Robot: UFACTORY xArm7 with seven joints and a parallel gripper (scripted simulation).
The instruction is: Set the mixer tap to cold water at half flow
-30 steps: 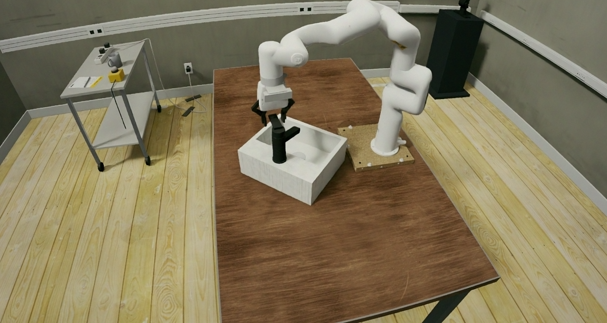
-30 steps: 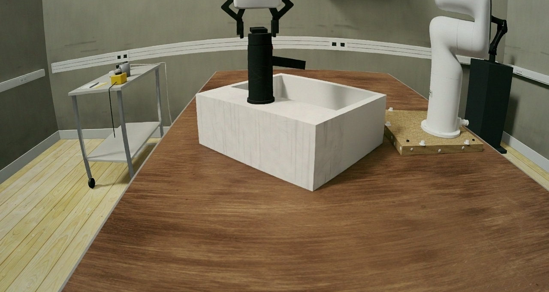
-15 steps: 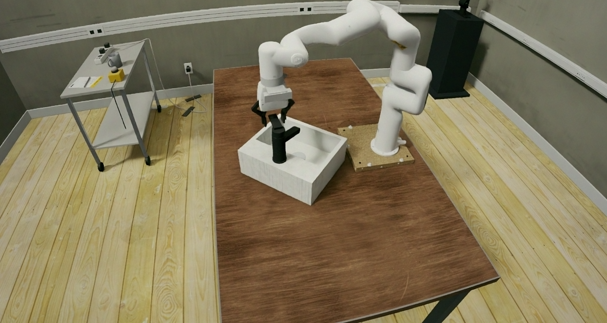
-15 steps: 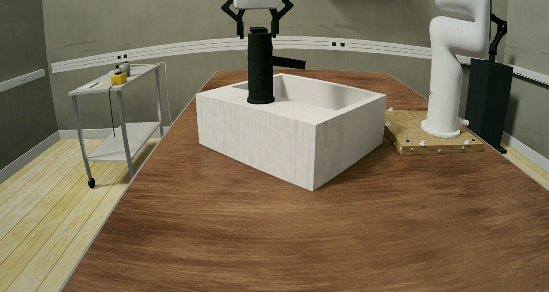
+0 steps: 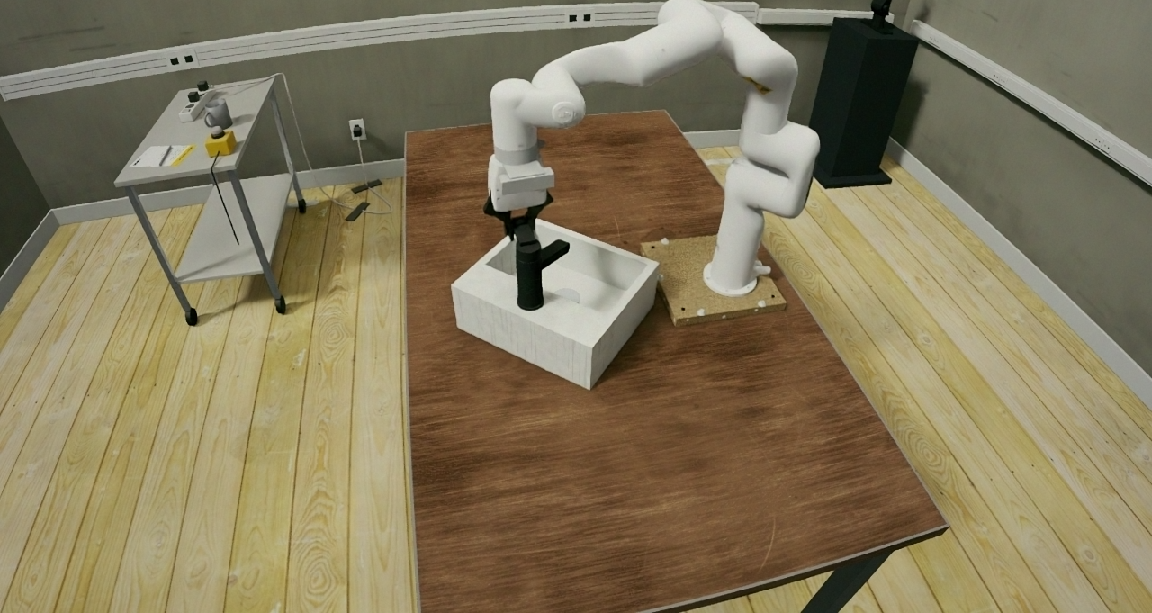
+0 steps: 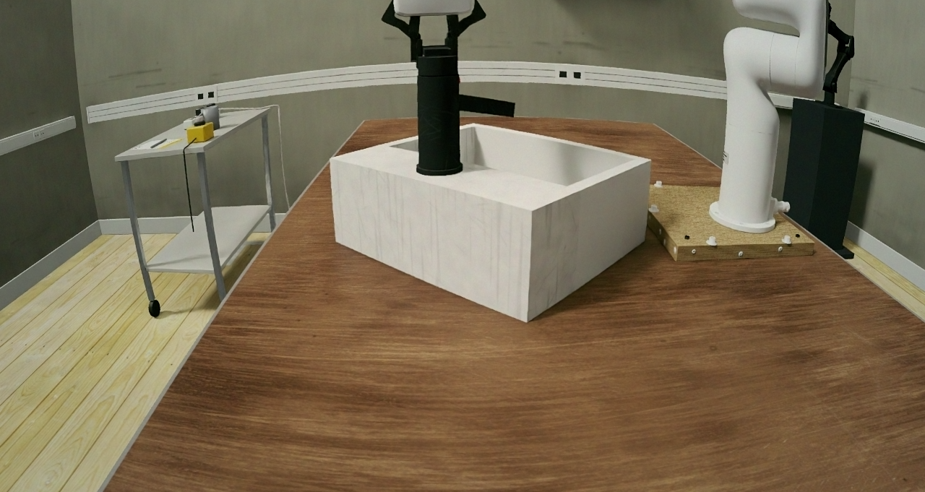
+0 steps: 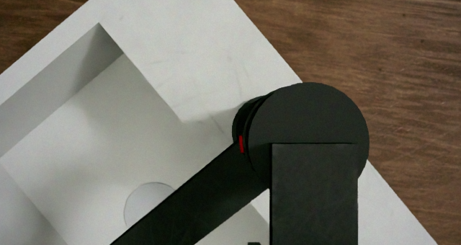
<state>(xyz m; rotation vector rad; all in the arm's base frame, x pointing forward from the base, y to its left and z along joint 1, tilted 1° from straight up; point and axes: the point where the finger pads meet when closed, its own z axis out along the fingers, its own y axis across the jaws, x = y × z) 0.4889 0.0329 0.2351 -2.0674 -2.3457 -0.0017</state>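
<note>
Right now the lever is 2 cm to the left of my hand. From my hand the other things lie so: black mixer tap (4 cm to the left, 4 cm below, 2 cm behind); then white sink block (23 cm below, 9 cm behind, 3 cm to the right).
</note>
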